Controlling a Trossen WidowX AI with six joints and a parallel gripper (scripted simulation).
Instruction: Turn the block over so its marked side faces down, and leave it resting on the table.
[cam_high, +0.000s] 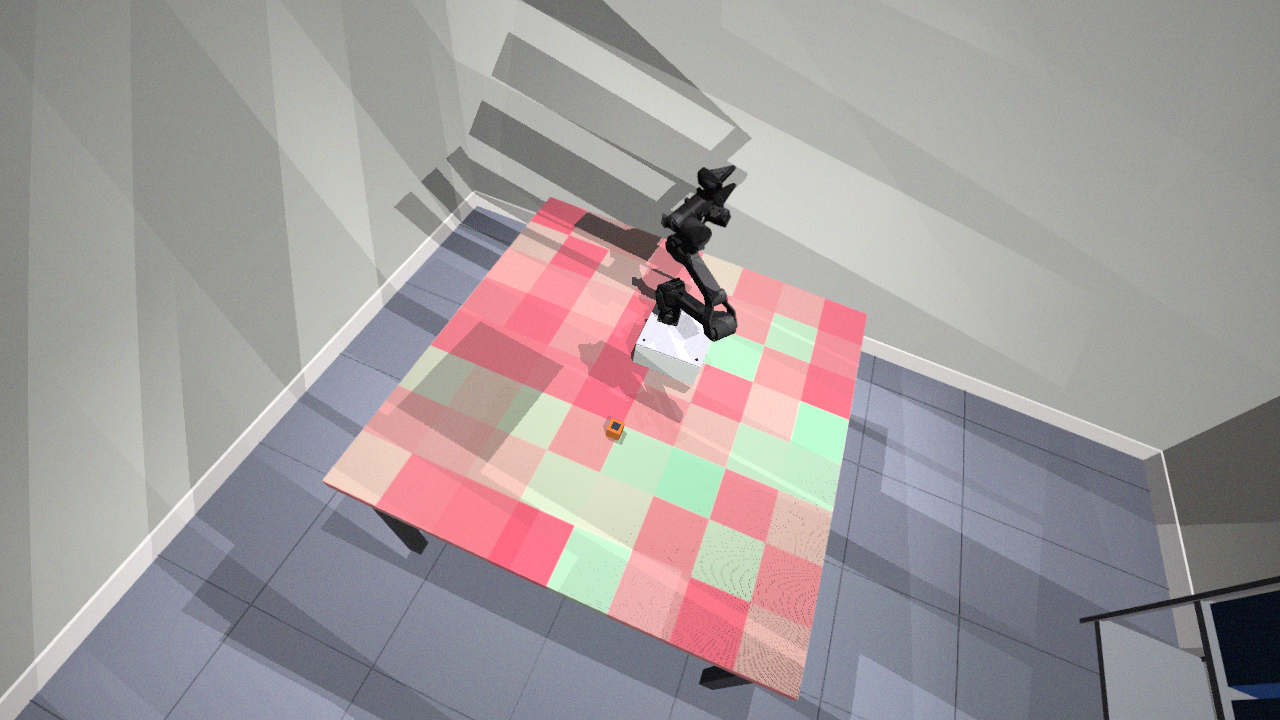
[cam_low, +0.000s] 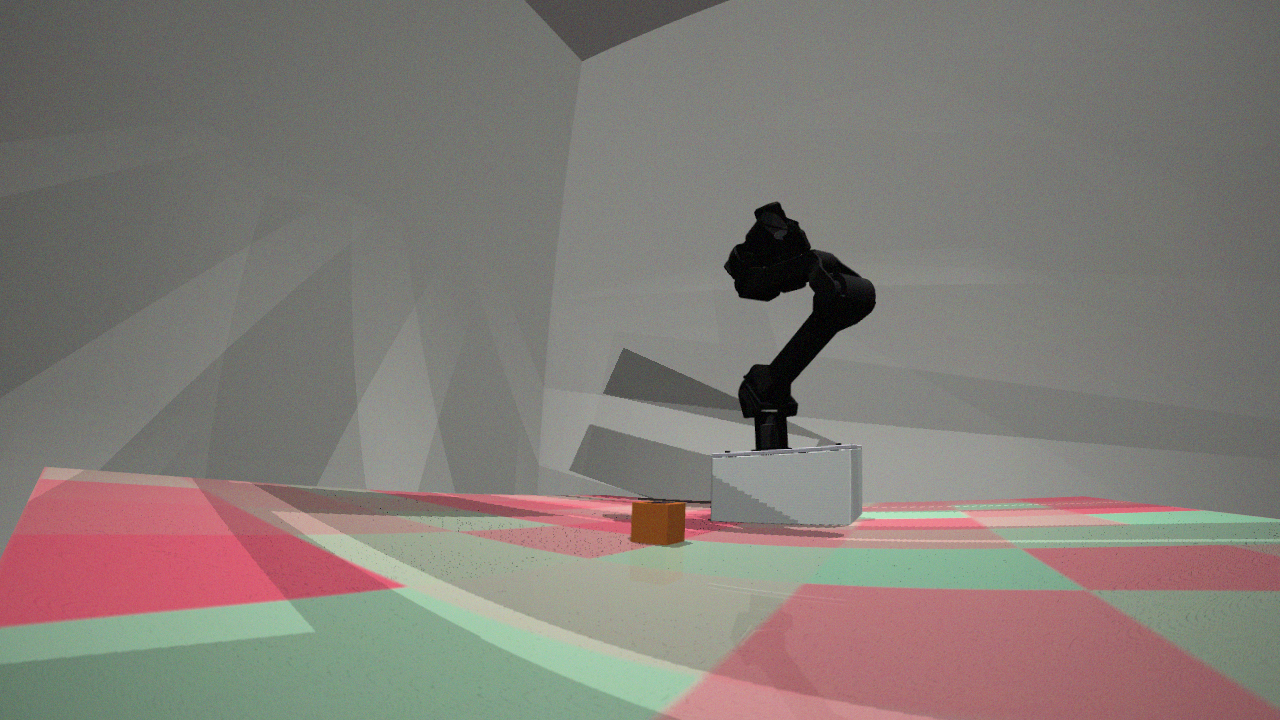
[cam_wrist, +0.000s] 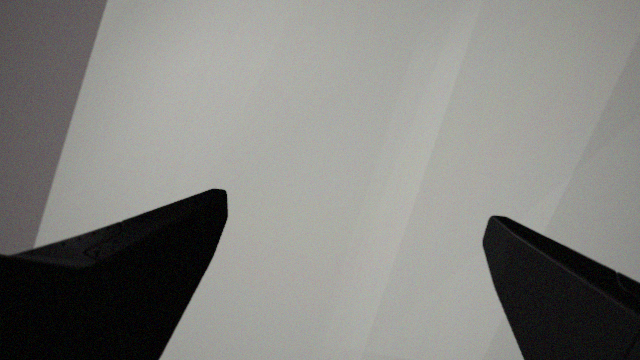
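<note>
Right now the block is 540 mm below my gripper tip, 520 mm ahead of it and 120 mm to the right of it.
</note>
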